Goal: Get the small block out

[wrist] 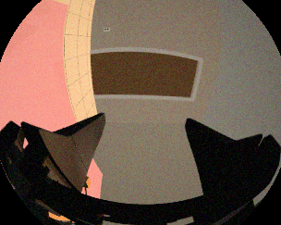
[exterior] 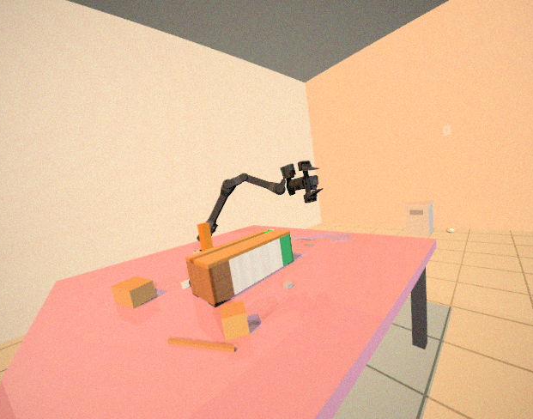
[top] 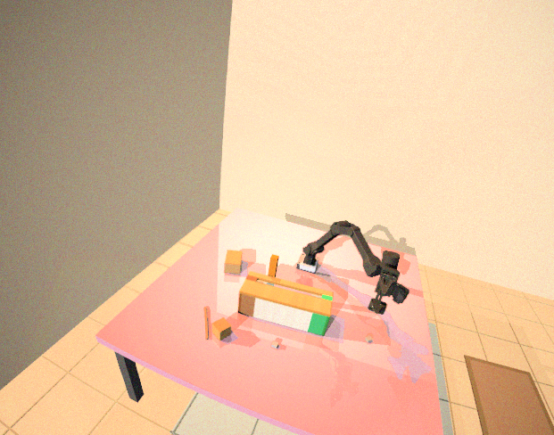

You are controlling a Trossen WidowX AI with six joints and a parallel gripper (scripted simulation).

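The box lies 20 cm behind my gripper tip, 32 cm to the right of it and 26 cm below it. Round my gripper tip: thin orange stick 2 cm ahead, 62 cm to the right, 32 cm below.
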